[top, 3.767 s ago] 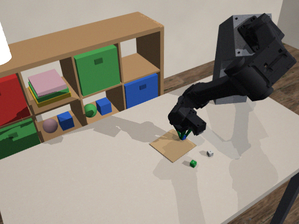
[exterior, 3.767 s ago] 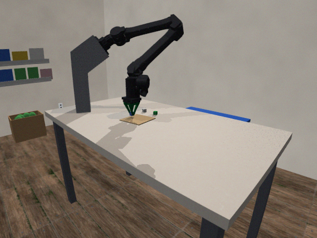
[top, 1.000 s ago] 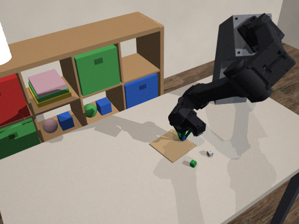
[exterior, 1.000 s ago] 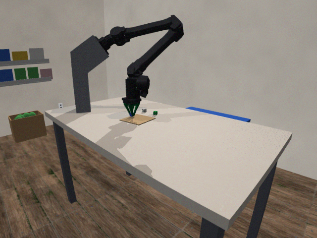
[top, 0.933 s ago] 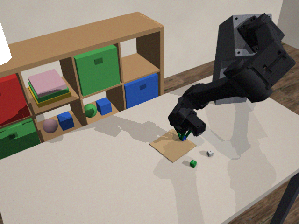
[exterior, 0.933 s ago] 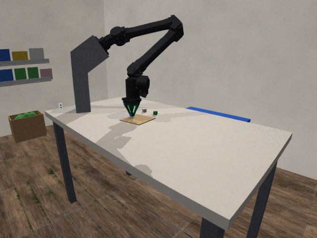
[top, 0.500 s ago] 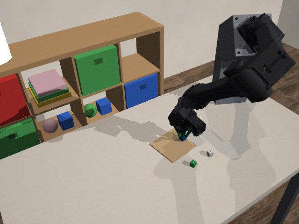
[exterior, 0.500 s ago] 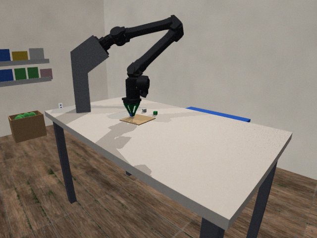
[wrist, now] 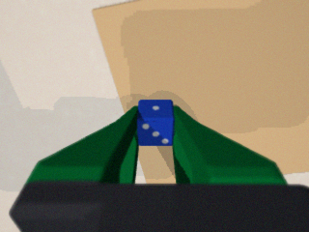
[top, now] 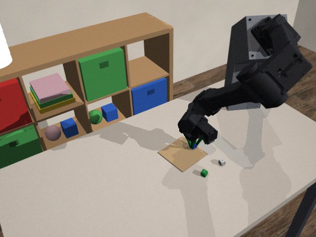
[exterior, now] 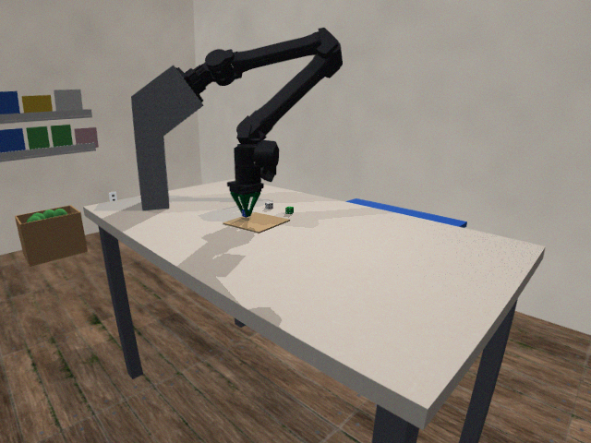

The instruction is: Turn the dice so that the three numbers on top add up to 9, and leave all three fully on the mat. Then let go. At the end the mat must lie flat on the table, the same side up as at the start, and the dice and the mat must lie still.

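My gripper is now right at the blue die. The rest, counted from my hand: tan mat: 5 cm ahead, 2 cm below; then green die: 14 cm to the left, 4 cm ahead, 1 cm below; then white die: 12 cm to the left, 5 cm behind, 1 cm below.
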